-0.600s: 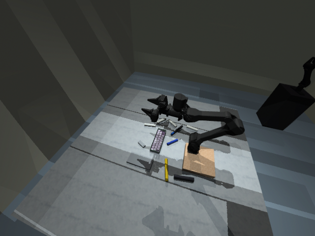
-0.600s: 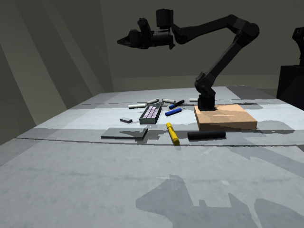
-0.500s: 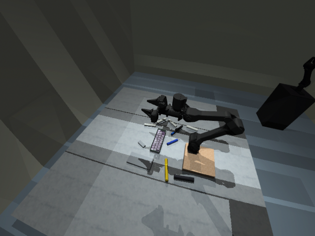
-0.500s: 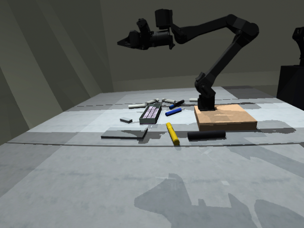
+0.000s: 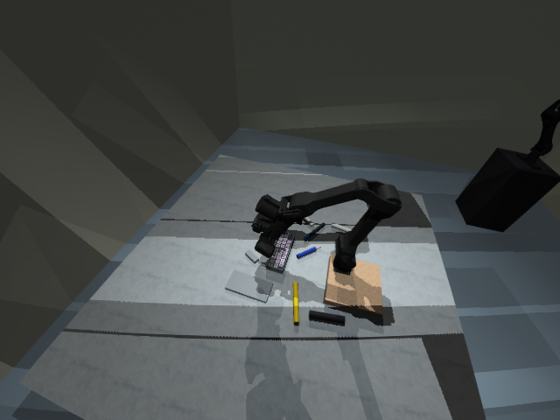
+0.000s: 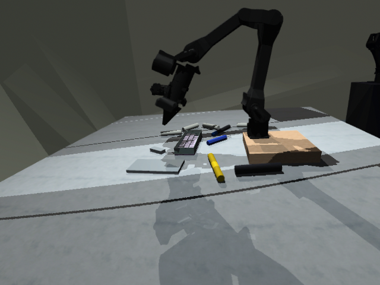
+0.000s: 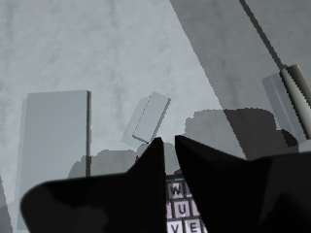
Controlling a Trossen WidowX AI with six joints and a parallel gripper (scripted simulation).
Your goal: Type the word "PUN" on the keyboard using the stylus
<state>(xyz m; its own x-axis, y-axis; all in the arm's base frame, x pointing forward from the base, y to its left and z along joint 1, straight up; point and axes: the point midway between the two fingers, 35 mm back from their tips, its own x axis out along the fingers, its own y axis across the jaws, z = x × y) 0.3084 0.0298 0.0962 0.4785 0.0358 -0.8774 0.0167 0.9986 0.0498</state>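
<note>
Right now the blue stylus is 20 cm behind my gripper tip, 10 cm to the right of it and 9 cm below it. From my gripper tip the other things lie so: flat grey plate 13 cm to the left, 9 cm below; yellow cylinder 18 cm behind, 15 cm to the left, 9 cm below; small grey block 4 cm ahead, 1 cm to the left, 9 cm below.
</note>
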